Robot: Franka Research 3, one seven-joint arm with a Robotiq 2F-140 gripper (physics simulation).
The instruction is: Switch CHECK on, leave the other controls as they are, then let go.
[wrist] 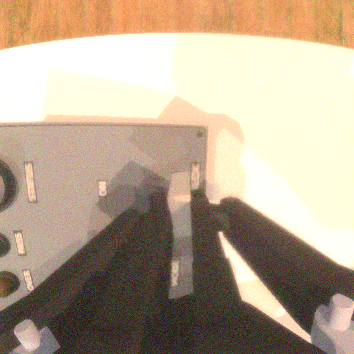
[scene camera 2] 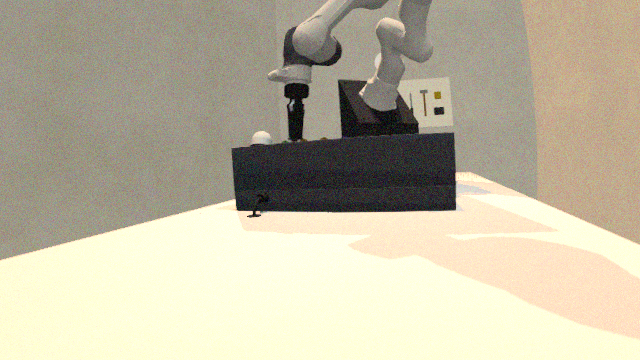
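Observation:
The control box (scene camera 2: pixel 345 172) stands on the table, dark-sided in the scene view; its grey top panel (wrist: pixel 65 145) fills the left of the wrist view. A partly covered label ending in "CK" (wrist: pixel 195 175) lies near the panel's right edge, and an ON label (wrist: pixel 102 188) is to its left. My gripper (scene camera 2: pixel 296 138) (wrist: pixel 182 185) is shut and empty, pointing down with its tips low at the panel's top near the right edge in the wrist view. A narrow strip of panel shows between the fingers. The CHECK switch itself is hidden or too unclear to tell its position.
In the wrist view, STATUS (wrist: pixel 30 182), PASS (wrist: pixel 19 243) and OVER (wrist: pixel 28 280) labels sit beside round parts at the left. In the scene view, a white dome (scene camera 2: pixel 261 138) rises from the box, a small black object (scene camera 2: pixel 255 206) stands before it, and a tool board (scene camera 2: pixel 432 102) is behind.

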